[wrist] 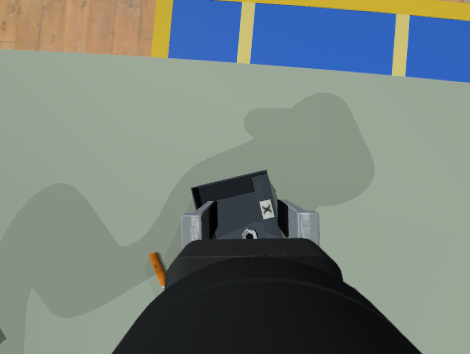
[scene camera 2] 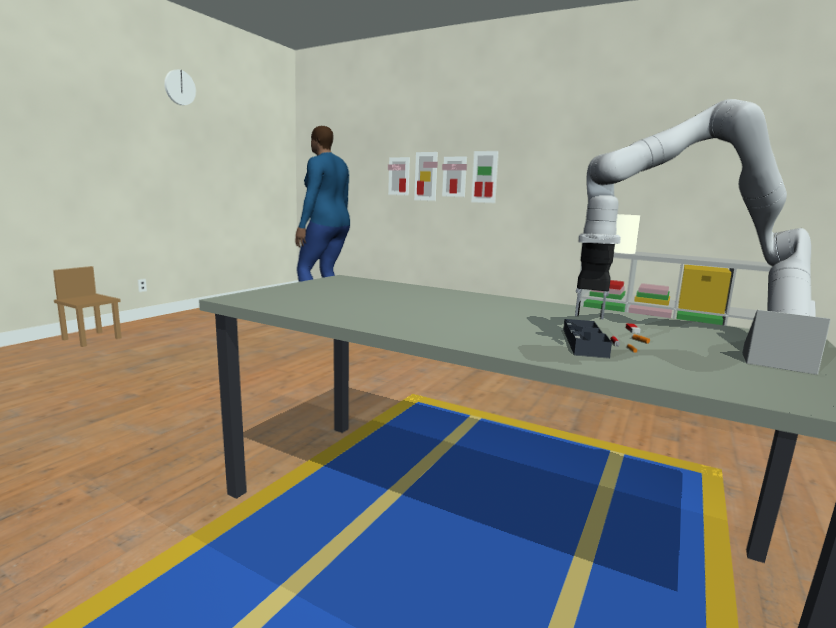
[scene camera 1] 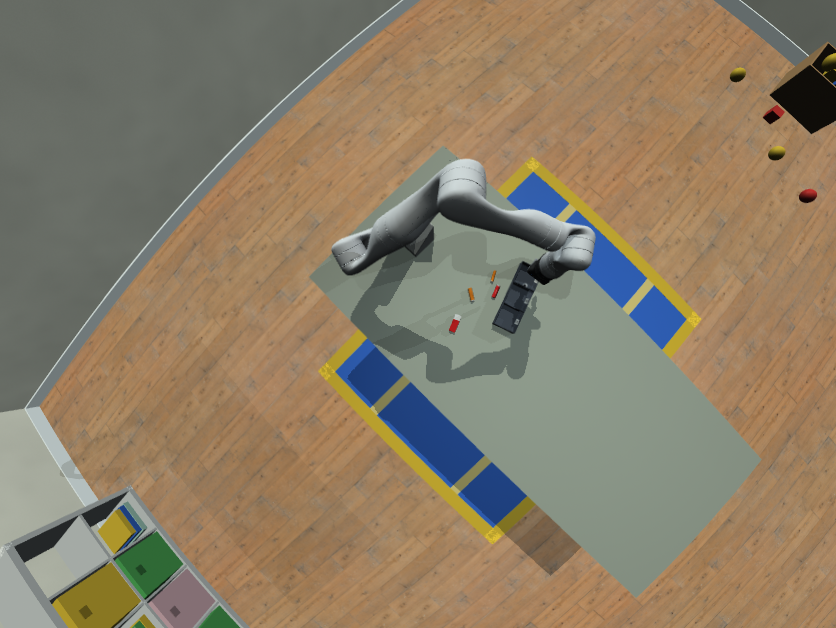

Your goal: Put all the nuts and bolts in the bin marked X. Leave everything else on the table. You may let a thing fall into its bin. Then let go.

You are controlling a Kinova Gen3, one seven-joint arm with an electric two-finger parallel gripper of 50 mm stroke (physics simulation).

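Where they show: gripper, fingertip midpoint: [wrist: 247,213] [scene camera 2: 589,316]; arm's base, origin of the base link: [scene camera 2: 788,333].
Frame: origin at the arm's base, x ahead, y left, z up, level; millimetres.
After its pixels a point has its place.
Observation:
My gripper [scene camera 2: 590,315] {y 136, x 465, z 14 mm} [wrist: 247,213] {y 136, x 465, z 14 mm} is open above the end compartment of a dark three-part tray [scene camera 1: 517,298] {y 41, x 473, z -69 mm} [scene camera 2: 589,345] {y 167, x 457, z -49 mm}. In the wrist view this compartment is the bin marked X [wrist: 235,209] {y 127, x 452, z -69 mm}, with a white X label on its right side. A grey hex nut [wrist: 249,234] {y 98, x 468, z -60 mm} shows below and between the spread fingers, over the bin; whether it rests on the bin's floor is hard to tell. The black gripper body hides the lower part of the bin in the wrist view. No loose nut or bolt can be made out on the visible table top.
Beside the tray lie an orange battery [scene camera 1: 493,276] {y 54, x 354, z -66 mm} [scene camera 2: 631,348] {y 64, x 355, z -70 mm} [wrist: 157,269] {y 58, x 353, z -65 mm}, a second orange battery [scene camera 1: 471,294] {y -50, x 327, z -62 mm} [scene camera 2: 640,338] {y -42, x 328, z -67 mm}, a red battery [scene camera 1: 496,292] {y 11, x 397, z -62 mm} [scene camera 2: 614,340] {y 27, x 396, z -64 mm} and a red and white object [scene camera 1: 454,324] {y -176, x 342, z -63 mm} [scene camera 2: 632,327] {y -148, x 344, z -62 mm}. A grey block [scene camera 2: 787,341] {y 54, x 17, z -8 mm} stands by the arm's base.

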